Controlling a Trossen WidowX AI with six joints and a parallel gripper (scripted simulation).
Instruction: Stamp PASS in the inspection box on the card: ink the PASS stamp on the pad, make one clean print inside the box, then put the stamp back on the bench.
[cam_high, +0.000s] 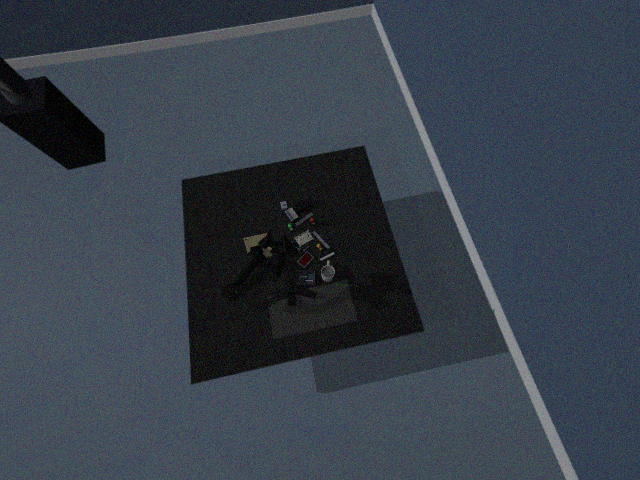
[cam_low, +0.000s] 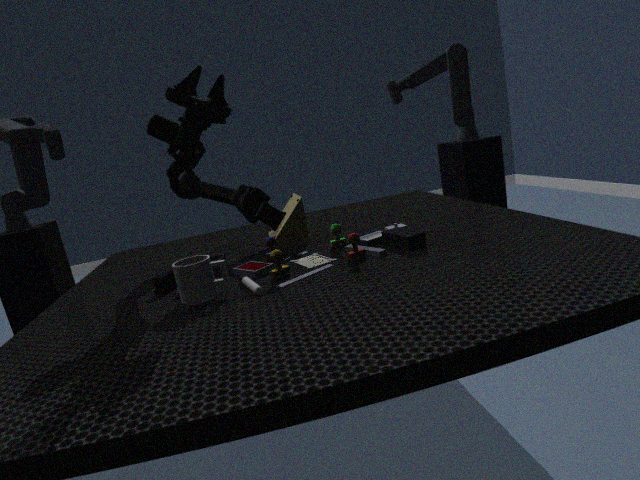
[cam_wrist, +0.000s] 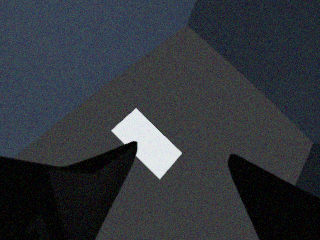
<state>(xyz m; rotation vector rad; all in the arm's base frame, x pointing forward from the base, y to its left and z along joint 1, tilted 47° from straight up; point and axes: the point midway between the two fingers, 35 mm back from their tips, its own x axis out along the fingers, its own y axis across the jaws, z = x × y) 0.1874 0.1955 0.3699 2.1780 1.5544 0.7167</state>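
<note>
The green-knobbed stamp is 48 cm below my gripper tip, 23 cm to the left of it and 7 cm ahead of it. From my gripper tip the other things lie so: blue-knobbed stamp 48 cm below, 6 cm to the left, 3 cm ahead; then yellow-knobbed stamp 48 cm below, 20 cm ahead, 4 cm to the left; then red ink pad 49 cm below, 10 cm ahead, 1 cm to the right.
</note>
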